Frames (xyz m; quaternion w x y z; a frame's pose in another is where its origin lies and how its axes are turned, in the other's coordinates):
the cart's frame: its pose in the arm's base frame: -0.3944 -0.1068 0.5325 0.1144 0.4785 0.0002 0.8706
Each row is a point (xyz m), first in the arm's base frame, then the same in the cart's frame.
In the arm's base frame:
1: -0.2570 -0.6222 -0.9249
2: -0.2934 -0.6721 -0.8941
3: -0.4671 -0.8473 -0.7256
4: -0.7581 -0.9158 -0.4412
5: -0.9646 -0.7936 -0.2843
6: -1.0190 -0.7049 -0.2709
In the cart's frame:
1: -1.3878 0.3145 -0.6193
2: -1.3534 0.3737 -0.6275
3: -1.1583 0.5974 -0.6617
4: -0.7849 0.7533 -0.7426
5: -0.5233 0.6926 -0.8429
6: -0.4664 0.6185 -0.8907

